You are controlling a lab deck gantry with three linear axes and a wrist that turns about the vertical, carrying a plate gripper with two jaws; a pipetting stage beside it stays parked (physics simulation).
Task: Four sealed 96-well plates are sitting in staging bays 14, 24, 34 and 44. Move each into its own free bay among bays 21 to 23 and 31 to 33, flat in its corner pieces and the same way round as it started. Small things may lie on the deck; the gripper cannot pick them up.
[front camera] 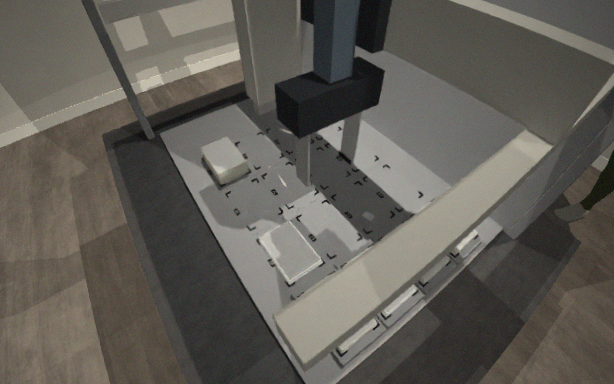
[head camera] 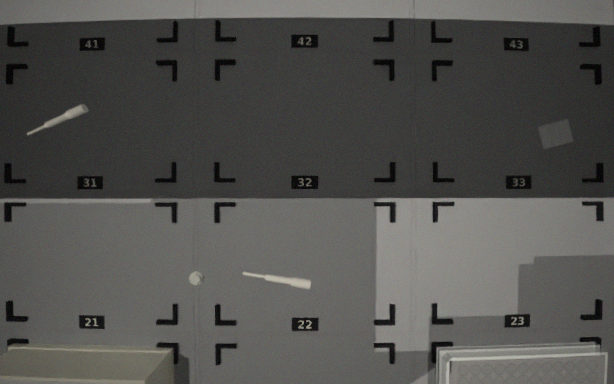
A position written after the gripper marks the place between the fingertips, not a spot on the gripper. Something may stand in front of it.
Note:
In view: the gripper (front camera: 325, 169), a bay 22 (head camera: 359, 262), a bay 23 (head camera: 488, 256) and a bay 32 (head camera: 271, 116).
The bay 22 shows as well in the front camera view (front camera: 296, 193). The bay 23 also shows in the front camera view (front camera: 336, 235).

